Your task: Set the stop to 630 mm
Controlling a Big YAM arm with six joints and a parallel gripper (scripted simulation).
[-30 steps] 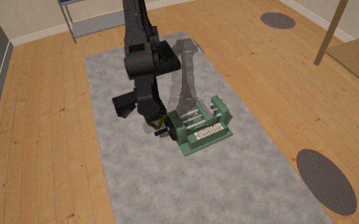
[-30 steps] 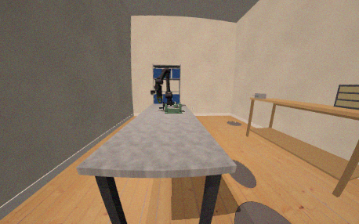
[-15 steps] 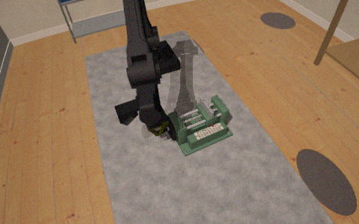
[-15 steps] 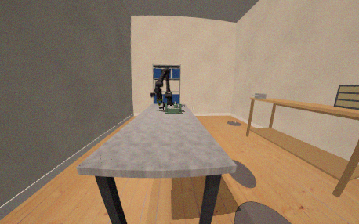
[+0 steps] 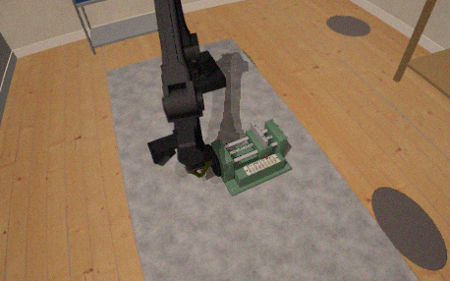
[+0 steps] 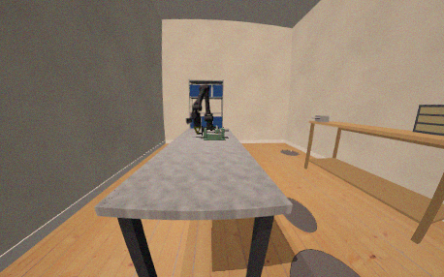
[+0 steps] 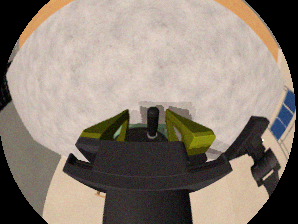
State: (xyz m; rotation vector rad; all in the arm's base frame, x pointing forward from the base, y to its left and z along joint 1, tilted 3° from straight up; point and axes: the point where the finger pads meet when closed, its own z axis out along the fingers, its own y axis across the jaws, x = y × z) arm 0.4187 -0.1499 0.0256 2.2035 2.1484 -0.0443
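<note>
The black handwheel is 30 mm to the left of my hand. Round my hand: grey stop block (190 mm to the left, 40 mm above, 30 mm ahead).
</note>
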